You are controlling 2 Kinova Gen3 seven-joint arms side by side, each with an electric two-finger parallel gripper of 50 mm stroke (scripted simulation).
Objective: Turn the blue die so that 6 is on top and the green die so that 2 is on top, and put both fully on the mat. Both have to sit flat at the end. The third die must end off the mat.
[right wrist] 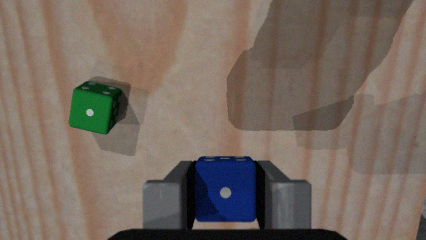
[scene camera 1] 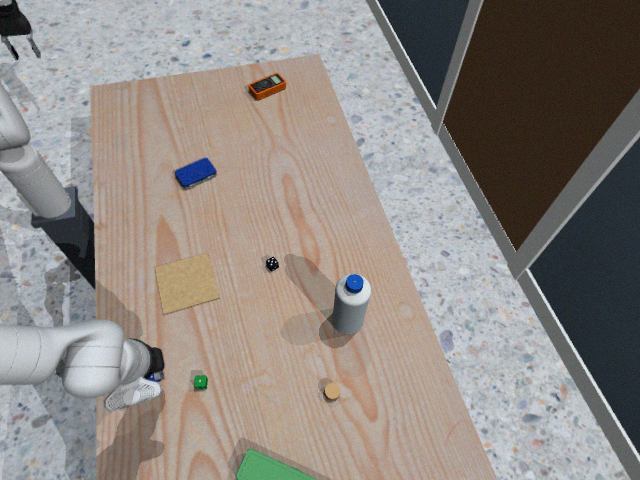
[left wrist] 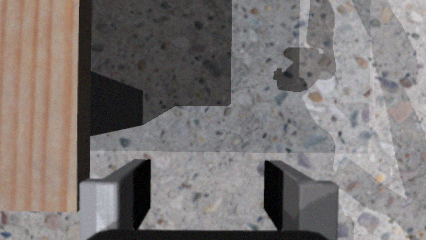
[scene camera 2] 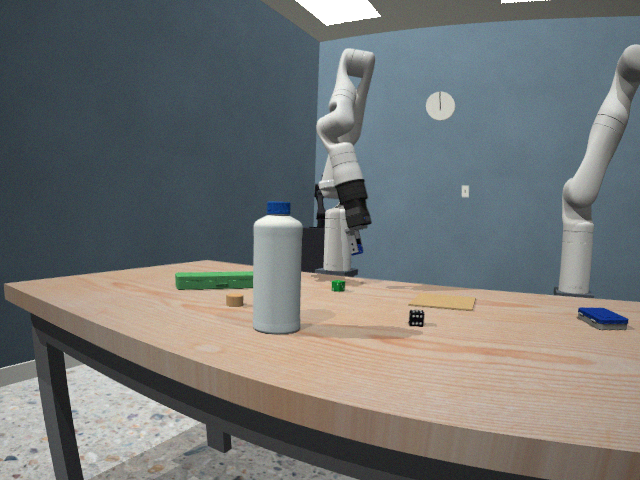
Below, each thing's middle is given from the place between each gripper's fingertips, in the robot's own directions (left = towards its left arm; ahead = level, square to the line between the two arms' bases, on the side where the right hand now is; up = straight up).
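Tan mat (scene camera 1: 188,282): 7 cm ahead of my right hand, 26 cm to the left of it, 11 cm below it. Blue die (right wrist: 225,186): 1 cm below my right hand. Green case (scene camera 2: 184,280): 24 cm ahead of my right hand, 25 cm to the right of it and 9 cm below it. With respect to the green die (right wrist: 94,107), my right gripper (scene camera 2: 357,252) is 8 cm short of it and 10 cm above it.
Counted from my left hand, the tan mat is 75 cm to the right, 35 cm ahead and 18 cm below; the blue die is 101 cm to the right, 28 cm ahead and 8 cm below; the green die is 102 cm to the right, 37 cm ahead and 17 cm below. Blue box (scene camera 1: 193,174): 40 cm to the right of my left hand, 41 cm ahead of it, 17 cm below it.
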